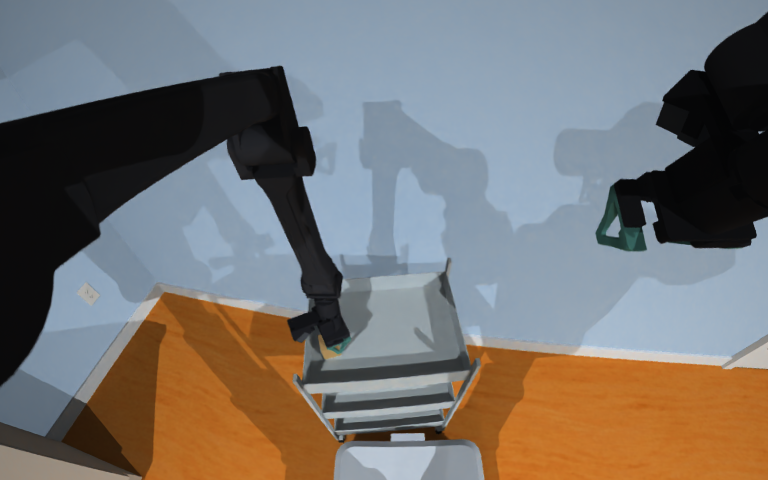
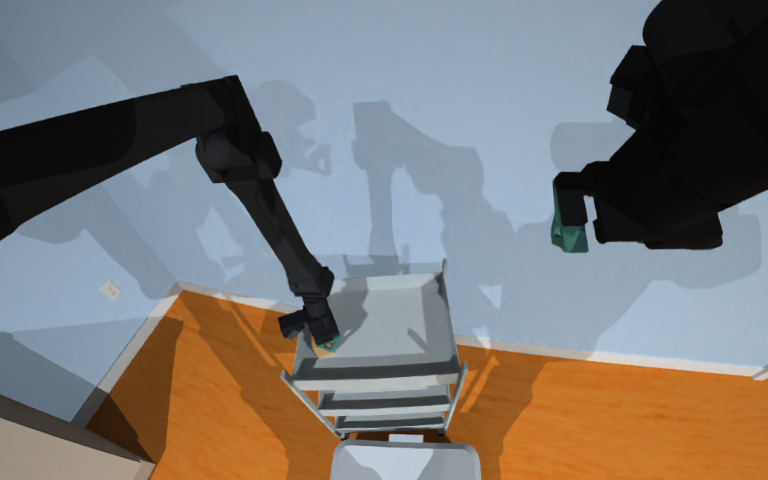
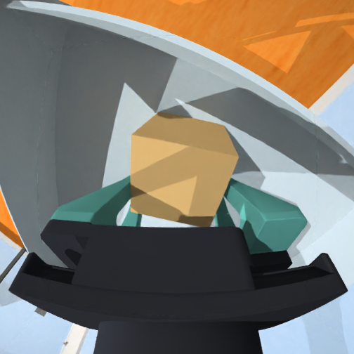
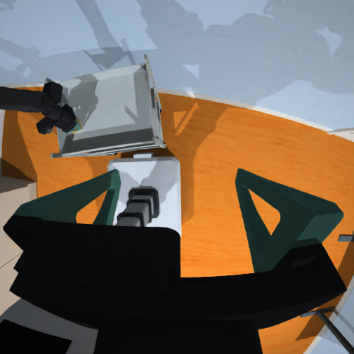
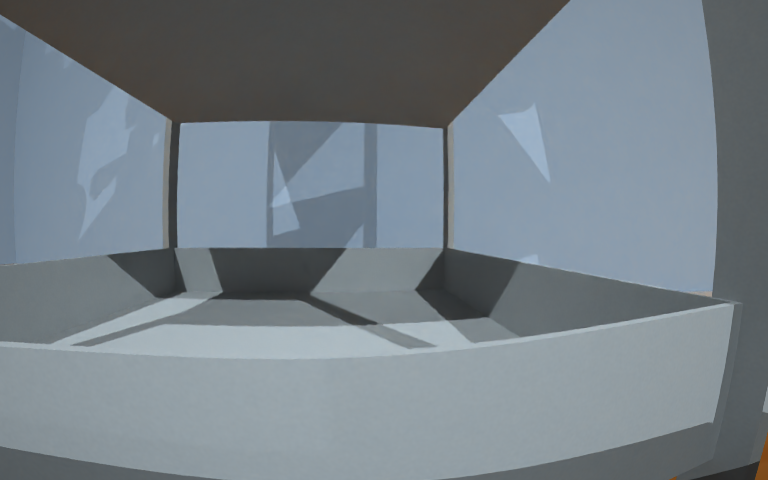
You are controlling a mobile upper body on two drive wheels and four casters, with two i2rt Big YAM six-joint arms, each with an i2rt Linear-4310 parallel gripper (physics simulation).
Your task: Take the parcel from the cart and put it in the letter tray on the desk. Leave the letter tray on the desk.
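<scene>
The parcel, a tan box, is at the left front part of the top tray of the grey cart. My left gripper is shut on the parcel, with a green finger against each of two opposite sides. Whether the parcel touches the tray floor is hard to tell. My right gripper is open and empty, high up to the right of the cart. The desk and the letter tray do not show.
The cart's top tray has raised walls, corner posts and lower shelves beneath. The robot's pale base stands close in front of it. A blue wall rises behind. A beige piece of furniture is at the lower left.
</scene>
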